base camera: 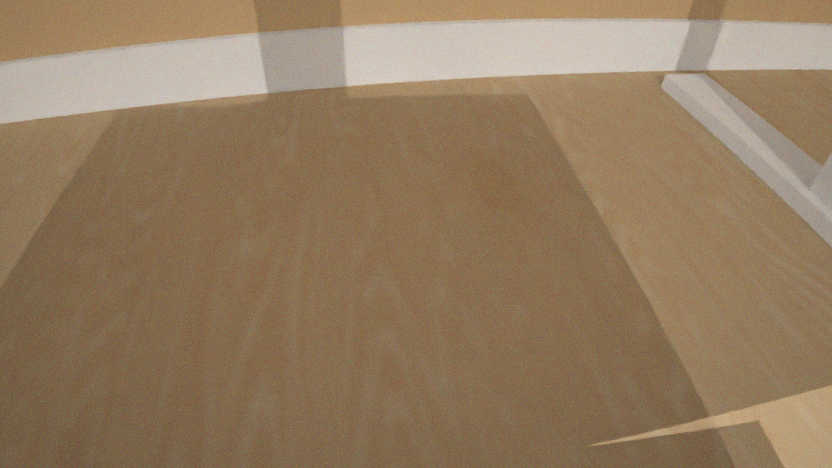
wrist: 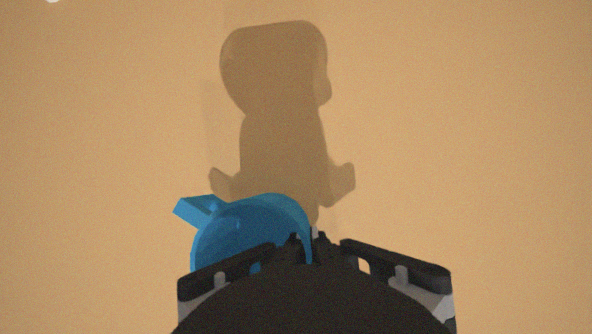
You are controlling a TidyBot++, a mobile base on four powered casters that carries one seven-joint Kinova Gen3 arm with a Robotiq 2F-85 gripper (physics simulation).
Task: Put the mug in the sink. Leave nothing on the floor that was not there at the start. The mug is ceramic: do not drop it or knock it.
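Frame: origin at the arm's base, x up, y back, z right, level; centimetres.
Seen in the pictures: gripper, between the fingertips: (wrist: pixel 308 236).
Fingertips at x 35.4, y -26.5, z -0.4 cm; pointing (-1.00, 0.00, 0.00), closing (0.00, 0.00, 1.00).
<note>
A point is followed by its place in that frame.
The blue mug (wrist: pixel 240 230) @(z -8.3, x 33.1, y -26.8 cm) shows in the lower middle of the wrist view, opening toward the camera, its handle pointing to the upper left. My gripper (wrist: pixel 308 236) @(z -0.4, x 35.4, y -26.5 cm) is shut on the mug's right wall: one fingertip is inside the mug and the other is outside, with the thin wall between them. The gripper's dark body hides the near part of the mug. Whether the mug's base touches the tan surface (wrist: pixel 450 125) @(z 17.5, x 32.3, y -37.5 cm) cannot be told. Mug and gripper do not show in the base camera view. The sink does not show in either view.
A dark shadow of the arm and gripper falls on the tan surface beyond the mug. A bit of a white object (wrist: pixel 52 1) @(z -40.4, x 32.5, y -64.5 cm) shows at the top left edge. In the base view, a white baseboard (base camera: pixel 465 49) @(z 14.6, x -34.8, y -85.4 cm) runs along the wall and a white bar (base camera: pixel 750 139) lies low at the right.
</note>
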